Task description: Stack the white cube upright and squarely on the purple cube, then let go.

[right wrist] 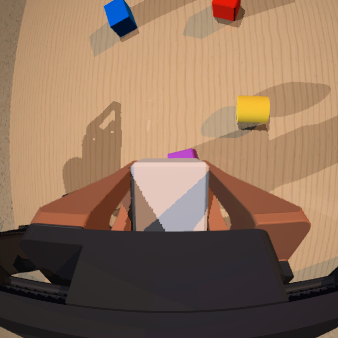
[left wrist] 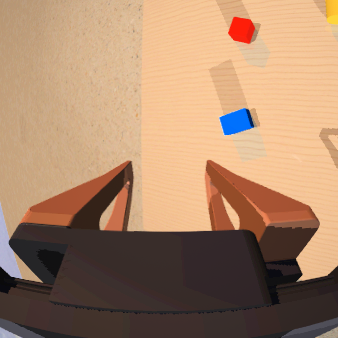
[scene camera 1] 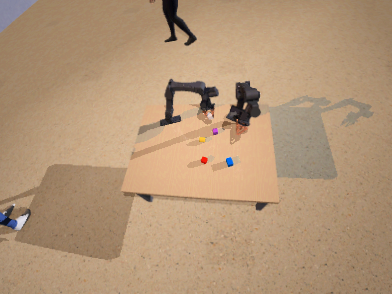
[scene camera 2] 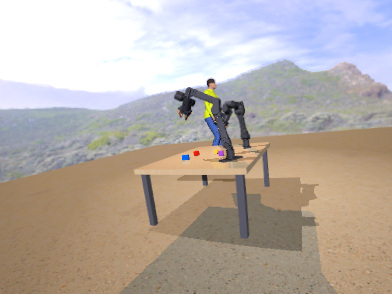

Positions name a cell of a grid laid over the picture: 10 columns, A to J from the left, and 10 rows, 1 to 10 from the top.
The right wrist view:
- my right gripper: F5
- white cube: E6, held by my right gripper
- yellow cylinder: H4, on the table
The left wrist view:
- my left gripper: E5
